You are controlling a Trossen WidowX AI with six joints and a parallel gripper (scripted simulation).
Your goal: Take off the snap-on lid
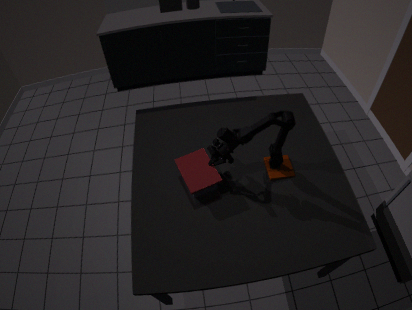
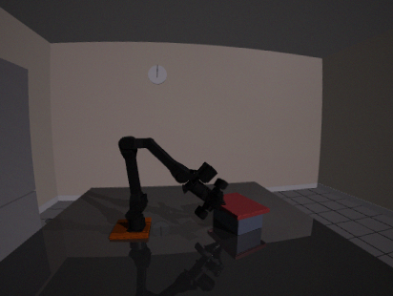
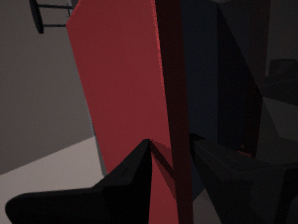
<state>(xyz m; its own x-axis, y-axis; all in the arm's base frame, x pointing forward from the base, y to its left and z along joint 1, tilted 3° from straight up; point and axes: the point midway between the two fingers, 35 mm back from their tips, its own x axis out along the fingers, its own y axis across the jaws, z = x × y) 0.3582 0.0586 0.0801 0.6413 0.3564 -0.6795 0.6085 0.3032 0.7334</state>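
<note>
The lid lies 7 cm ahead of my gripper tip and 3 cm to the left of it. From my gripper tip the other things lie so: grey-blue storage box: 7 cm ahead, 4 cm below, 3 cm to the left.
</note>
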